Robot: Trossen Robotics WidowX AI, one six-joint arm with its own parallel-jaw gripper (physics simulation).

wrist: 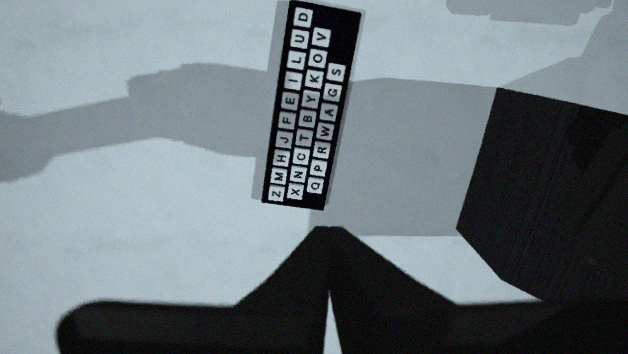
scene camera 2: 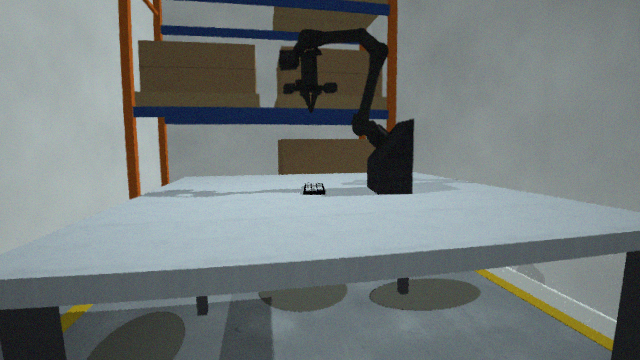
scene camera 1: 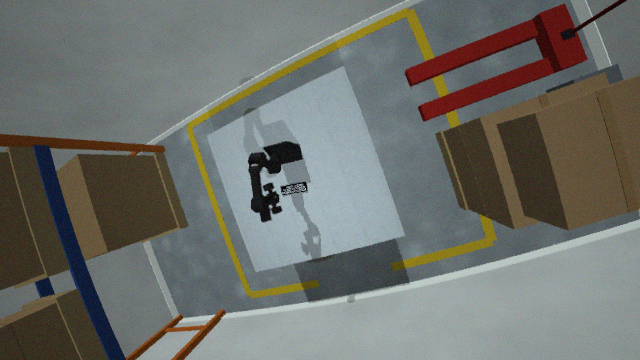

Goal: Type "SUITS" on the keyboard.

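The black keyboard with white letter keys lies flat on the table. In the wrist view its letters are turned sideways. The S key is in the right column, the U key and the I key are in the left column, and the T key is in the middle column. My gripper is shut and empty, with its tips together. It hangs high above the table, and in the wrist view its tips show below the Q and X end of the keyboard, apart from it.
The white table carries the arm's black base. The arm's shadow falls across the keyboard's middle. A shelf rack with boxes stands behind the table. A red pallet jack and large boxes also show.
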